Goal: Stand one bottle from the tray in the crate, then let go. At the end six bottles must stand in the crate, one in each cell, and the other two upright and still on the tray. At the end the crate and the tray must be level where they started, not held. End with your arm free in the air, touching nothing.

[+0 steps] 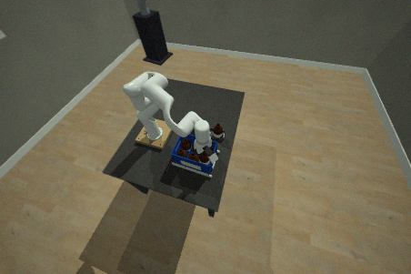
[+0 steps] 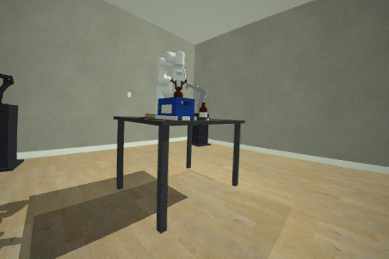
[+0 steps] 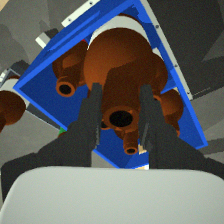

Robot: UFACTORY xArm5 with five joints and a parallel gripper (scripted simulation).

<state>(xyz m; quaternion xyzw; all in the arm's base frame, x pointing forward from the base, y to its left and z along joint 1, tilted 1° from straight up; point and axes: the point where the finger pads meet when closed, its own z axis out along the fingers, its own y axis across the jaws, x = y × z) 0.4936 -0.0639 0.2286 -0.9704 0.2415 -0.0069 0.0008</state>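
Now: the blue crate 17 cm below my hand, 9 cm behind it and 3 cm to the left of it. Also, from my hand: tray: 26 cm to the left, 25 cm below, 11 cm behind.
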